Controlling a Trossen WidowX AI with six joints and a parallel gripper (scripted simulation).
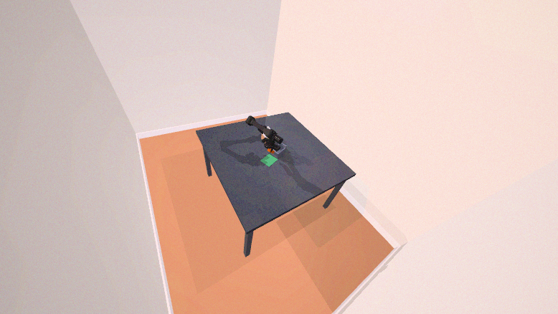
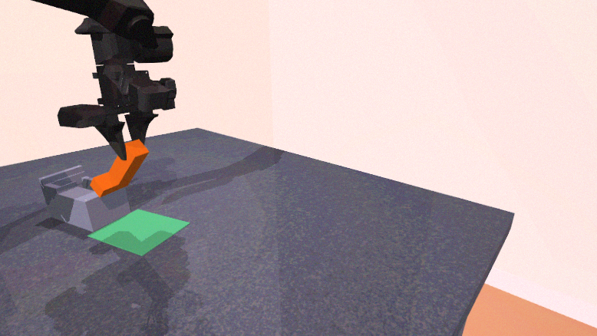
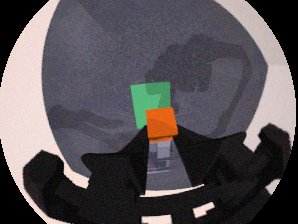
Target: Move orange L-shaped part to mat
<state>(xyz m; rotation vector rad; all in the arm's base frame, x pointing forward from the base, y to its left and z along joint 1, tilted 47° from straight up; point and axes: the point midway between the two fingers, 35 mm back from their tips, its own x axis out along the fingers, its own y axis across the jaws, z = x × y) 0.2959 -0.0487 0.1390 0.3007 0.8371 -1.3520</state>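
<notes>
The green mat is 160 mm below my gripper tip, 20 mm to the left of it and 10 mm behind it. Round my gripper tip: orange L-shaped part: 30 mm below, 30 mm behind, 20 mm to the left.
</notes>
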